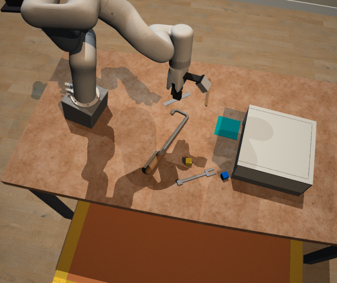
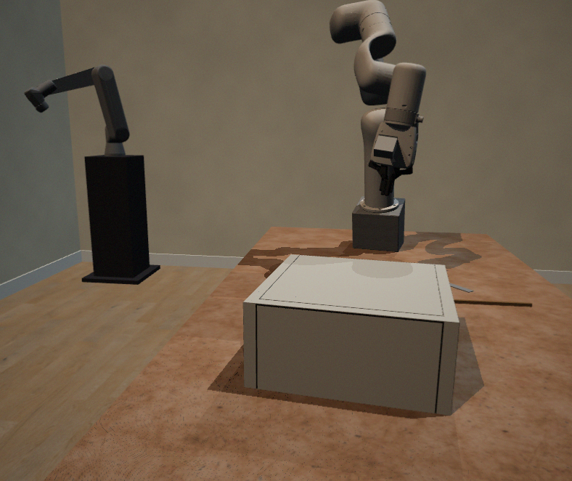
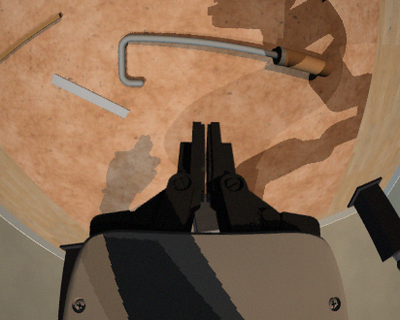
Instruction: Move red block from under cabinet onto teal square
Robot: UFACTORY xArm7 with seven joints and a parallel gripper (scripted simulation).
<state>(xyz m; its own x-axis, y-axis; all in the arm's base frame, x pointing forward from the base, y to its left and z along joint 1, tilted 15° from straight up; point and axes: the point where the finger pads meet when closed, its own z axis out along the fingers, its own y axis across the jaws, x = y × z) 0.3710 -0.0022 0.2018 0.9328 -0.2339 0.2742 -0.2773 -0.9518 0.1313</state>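
Right now my hand is 5 cm past the grey hook tool, 7 cm to the left of it and 23 cm above it. Round my hand: teal square 23 cm ahead, 4 cm to the left, 25 cm below; then flat grey strip 2 cm behind, 17 cm to the left, 25 cm below; then yellow cube 8 cm ahead, 17 cm to the right, 23 cm below.
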